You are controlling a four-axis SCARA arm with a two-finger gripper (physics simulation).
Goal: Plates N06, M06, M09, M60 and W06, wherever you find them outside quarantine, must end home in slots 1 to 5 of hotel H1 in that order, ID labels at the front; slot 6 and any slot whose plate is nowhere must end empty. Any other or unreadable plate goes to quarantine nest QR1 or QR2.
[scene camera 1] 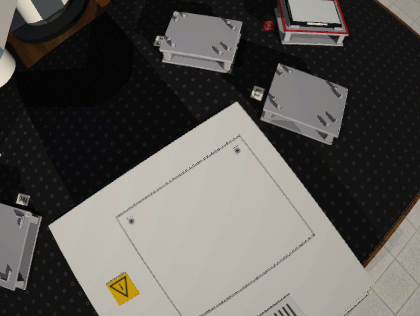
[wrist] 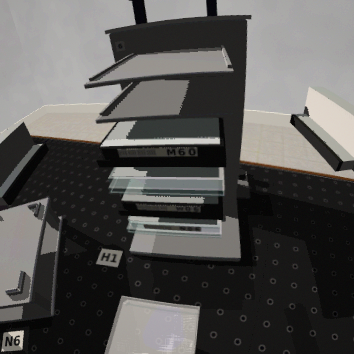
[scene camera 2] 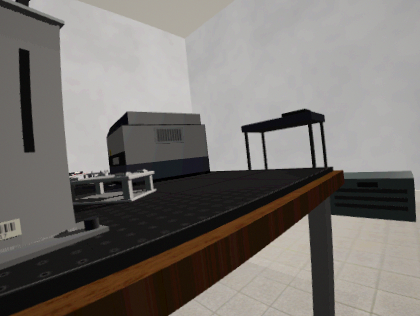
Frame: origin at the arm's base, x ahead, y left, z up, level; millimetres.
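Seen in the pictures: gripper, between the fingertips: [wrist: 162, 114]; arm's base, origin of its link: [scene camera 1: 48, 10].
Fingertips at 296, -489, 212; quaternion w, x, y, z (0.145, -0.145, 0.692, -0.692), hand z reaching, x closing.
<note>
Pixels of each thing's top centre, then the offset from my fingertips to it, as dx, dy, dz. "pt": a spot on its surface instead.
- Hotel H1, a spot on its surface: [wrist: 235, 75] pt -18, -141, -16
- slot 5, a spot on its surface: [wrist: 145, 102] pt +35, -43, -11
- Black plate M60, centre of its top: [wrist: 170, 106] +25, -64, -23
- dark plate, centre of its top: [wrist: 177, 156] +25, -64, -76
- dark-framed plate, centre of its top: [scene camera 1: 314, 10] +272, +955, -135
- red-rimmed nest, centre of its top: [scene camera 1: 313, 12] +272, +955, -144
- Nest N6, a spot on its surface: [wrist: 20, 260] pt +180, +78, -149
- large white device, centre of its top: [scene camera 1: 208, 263] [scene camera 2: 152, 120] +526, +391, +52
- pale translucent piece, a spot on its surface: [wrist: 155, 325] pt +10, +65, -187
- grey tower, a spot on its surface: [scene camera 2: 45, 110] pt +98, -143, -63
Hotel H1 [wrist: 235, 75] stands ahead in the wrist view, its lower shelves filled. Its top two shelves, slot 6 [wrist: 165, 66] and slot 5 [wrist: 145, 102], are empty. Black plate M60 [wrist: 162, 152] is below them in slot 4, label at the front. A clear plate [wrist: 167, 186] is in slot 3, no label readable. A dark plate [wrist: 170, 207] with a blurred label is in slot 2, and a clear plate [wrist: 175, 227], label blurred, in slot 1. My gripper [wrist: 162, 114] is open and empty, fingers wide apart on both sides of the view. A dark-framed plate [scene camera 1: 315, 10] sits on a red-rimmed nest [scene camera 1: 312, 31].
Nest N6 [scene camera 1: 12, 245] [wrist: 20, 260] is left of H1. Two grey nests [scene camera 1: 200, 40] [scene camera 1: 305, 102] stand behind a large white device [scene camera 1: 215, 220]. A pale translucent piece [wrist: 155, 325] shows before H1. In scene camera 2 are a grey tower [scene camera 2: 45, 110], a device [scene camera 2: 165, 142] and a black stand [scene camera 2: 280, 122].
</note>
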